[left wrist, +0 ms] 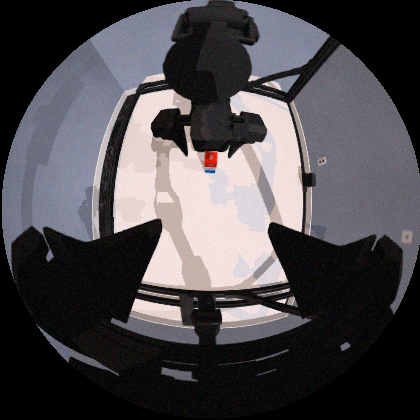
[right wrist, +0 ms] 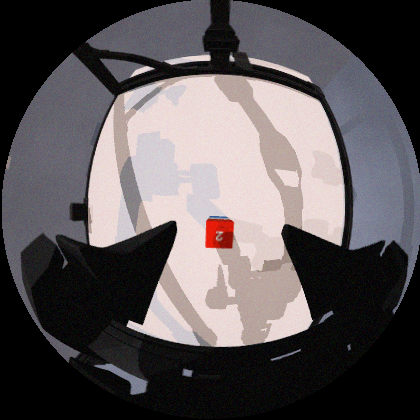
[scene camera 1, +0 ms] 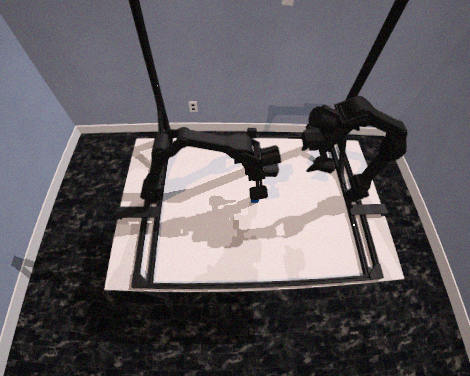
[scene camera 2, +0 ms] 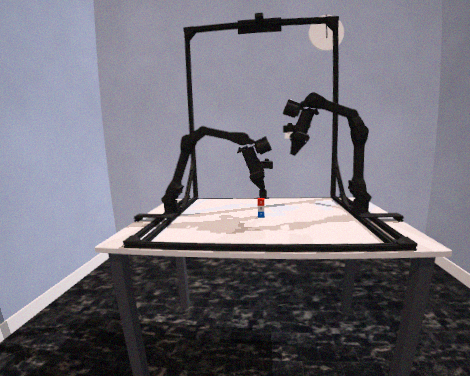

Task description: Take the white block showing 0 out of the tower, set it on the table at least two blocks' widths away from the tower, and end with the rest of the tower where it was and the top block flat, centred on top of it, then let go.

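Frame: origin at the left arm's base, x right, y up, z back, level; metres.
Seen in the pictures: left gripper, fingertip midpoint: (left wrist: 216,226) (scene camera 1: 304,160) (scene camera 2: 292,154); right gripper, fingertip midpoint: (left wrist: 207,155) (right wrist: 231,228) (scene camera 1: 262,186) (scene camera 2: 264,189); left arm's base, origin of the base link: (left wrist: 206,300) (right wrist: 219,64) (scene camera 1: 352,195) (scene camera 2: 360,211); right arm's base, origin of the base link: (scene camera 1: 153,197) (scene camera 2: 171,212).
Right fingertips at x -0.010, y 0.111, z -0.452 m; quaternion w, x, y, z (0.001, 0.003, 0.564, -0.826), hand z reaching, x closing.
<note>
Pixels of each thing's middle, then the offset from my right fingertips to it. "spot": a spot on its surface instead. Level surfaces: height alone.
- white block, body centre: (scene camera 2: 261,207) dz -0.015, dx +0.008, dy -0.087 m
- white table, its level: dy -0.130 m
- black frame, surface spot: (scene camera 2: 270,246) spot: dz +0.017, dx -0.368, dy -0.112 m
The tower stands upright on the table: red block showing 2 (scene camera 2: 261,202) (left wrist: 210,159) (right wrist: 219,234) on top, white block (scene camera 2: 261,208) in the middle, blue block (scene camera 1: 255,201) (scene camera 2: 261,214) (left wrist: 210,171) at the bottom. The white block's digit is too small to read. My right gripper (scene camera 1: 258,190) (scene camera 2: 263,193) (right wrist: 231,228) is open and empty, pointing down just above the tower; in scene camera 1 it hides most of the tower. My left gripper (scene camera 1: 306,159) (scene camera 2: 293,153) (left wrist: 216,226) is open and empty, high up and to the right of the tower.
The white table (scene camera 1: 200,265) (scene camera 2: 300,237) carries a black frame (scene camera 1: 250,284) (scene camera 2: 270,246) around its work area. Black uprights (scene camera 2: 189,80) (scene camera 2: 335,75) and a top bar stand at the back. Arm shadows cross the table around the tower.
</note>
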